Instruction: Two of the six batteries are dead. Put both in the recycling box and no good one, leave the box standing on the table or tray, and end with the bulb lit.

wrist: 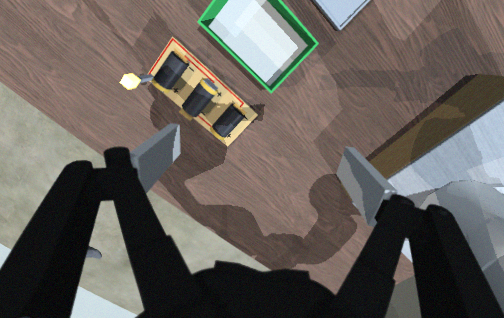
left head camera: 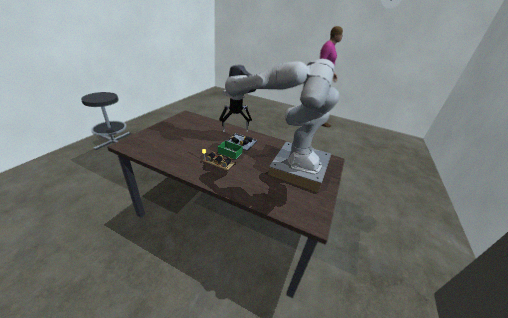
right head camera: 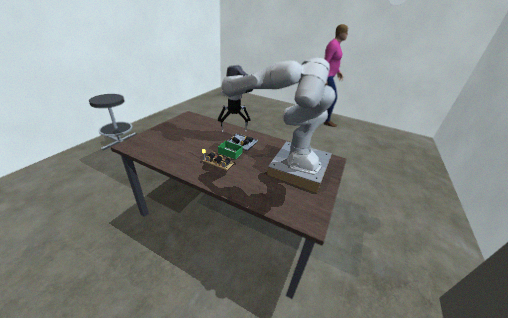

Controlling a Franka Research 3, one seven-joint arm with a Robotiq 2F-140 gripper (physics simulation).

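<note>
My gripper (left head camera: 235,131) (right head camera: 234,131) (wrist: 260,150) is open and empty, above the table. In the wrist view a wooden holder (wrist: 232,139) carries three black batteries with yellow ends: one (wrist: 171,71) near the bulb, one (wrist: 198,100) in the middle, one (wrist: 229,121) at the far end. The bulb (left head camera: 204,151) (right head camera: 203,151) (wrist: 130,81) glows yellow at the holder's end. The green recycling box (left head camera: 230,150) (right head camera: 230,150) (wrist: 271,87) stands beside the holder; its visible inside shows no battery. The pale tray (left head camera: 248,145) (right head camera: 248,145) (wrist: 341,25) behind the box holds dark batteries.
The arm's base plate (left head camera: 280,163) (right head camera: 280,163) (wrist: 450,145) stands at the right of the brown table (left head camera: 165,150) (right head camera: 165,150) (wrist: 280,165). A stool (left head camera: 100,99) (right head camera: 107,101) stands beyond the table at the left. A person in pink (left head camera: 328,51) (right head camera: 333,55) stands behind the arm.
</note>
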